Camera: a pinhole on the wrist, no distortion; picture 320 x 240 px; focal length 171.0 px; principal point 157.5 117.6 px. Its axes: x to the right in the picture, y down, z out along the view. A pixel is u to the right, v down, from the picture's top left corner.
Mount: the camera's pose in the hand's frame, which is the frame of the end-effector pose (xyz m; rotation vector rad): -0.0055 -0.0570 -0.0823 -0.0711 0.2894 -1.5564
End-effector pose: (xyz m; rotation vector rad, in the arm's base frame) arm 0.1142 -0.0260 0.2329 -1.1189 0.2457 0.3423
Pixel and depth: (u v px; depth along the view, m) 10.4 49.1 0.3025
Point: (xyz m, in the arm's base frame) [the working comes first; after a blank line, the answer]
In the camera's frame: -0.2602 -0.1212 0.3025

0.0116 0.2758 0.2349
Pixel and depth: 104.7 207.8 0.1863
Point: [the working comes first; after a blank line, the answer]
In the camera's frame: -0.0575 0.0983 0.1863

0.2479 0.0593 0.2392
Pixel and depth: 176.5 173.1 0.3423
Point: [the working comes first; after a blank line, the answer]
In the camera's frame: 0.0380 0.1111 0.3423

0.3388 0.1425 0.3750
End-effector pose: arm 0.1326 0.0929 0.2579 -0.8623 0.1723 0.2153
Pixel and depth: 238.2 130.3 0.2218
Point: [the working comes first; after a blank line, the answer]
In the camera's frame: 0.1047 0.0165 0.2218

0.2462 0.0664 0.4558
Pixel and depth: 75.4 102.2 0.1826
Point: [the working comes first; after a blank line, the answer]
In the camera's frame: -0.0877 -0.0164 0.1826

0.1586 0.1822 0.3197
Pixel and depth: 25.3 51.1 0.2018
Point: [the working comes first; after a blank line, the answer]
In the camera's frame: -0.1560 -0.0785 0.2018

0.0917 0.2482 0.3129
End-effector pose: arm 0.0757 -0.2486 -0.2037 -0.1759 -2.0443 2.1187
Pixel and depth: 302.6 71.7 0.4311
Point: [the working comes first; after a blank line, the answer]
In the camera's frame: 0.3658 -0.1157 0.4311

0.0590 -0.5412 0.2875
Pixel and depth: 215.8 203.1 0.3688
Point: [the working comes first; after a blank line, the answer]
In the camera's frame: 0.1257 0.1844 0.3688

-0.2081 -0.3945 0.0452
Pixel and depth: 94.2 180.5 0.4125
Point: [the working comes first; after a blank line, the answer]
In the camera's frame: -0.1527 0.1517 0.4125

-0.2239 -0.4923 -0.2207
